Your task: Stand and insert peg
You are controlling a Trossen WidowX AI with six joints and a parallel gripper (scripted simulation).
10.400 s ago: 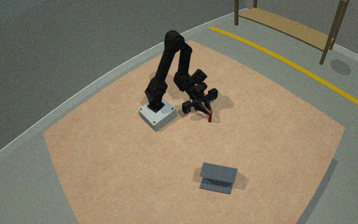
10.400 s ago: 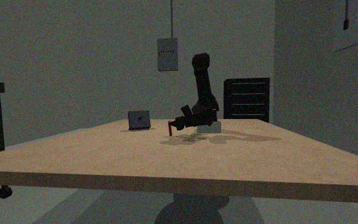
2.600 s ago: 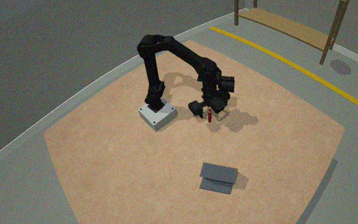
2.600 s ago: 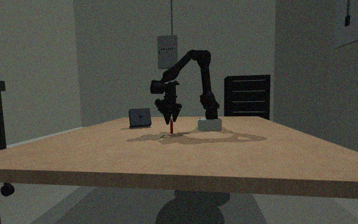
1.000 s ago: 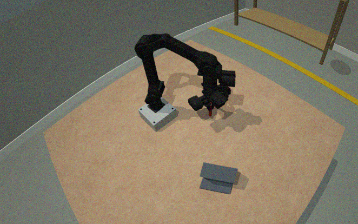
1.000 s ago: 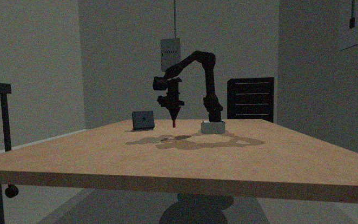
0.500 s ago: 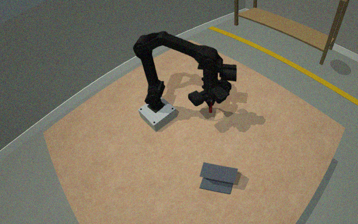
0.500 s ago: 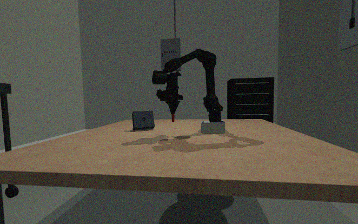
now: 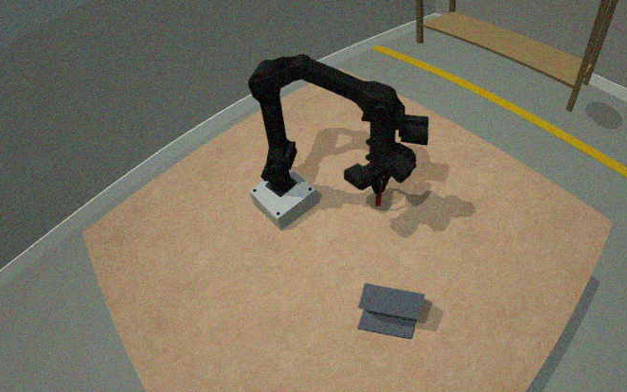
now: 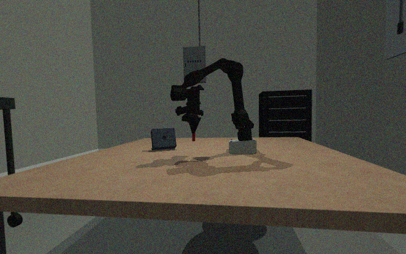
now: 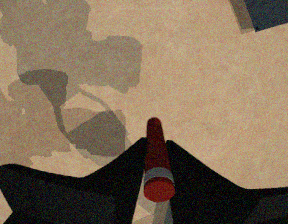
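My gripper tip is 20 cm to the left of the grey sloped panel, 20 cm short of it and 5 cm above it. The rest, counted from my gripper tip: red peg 2 cm above.
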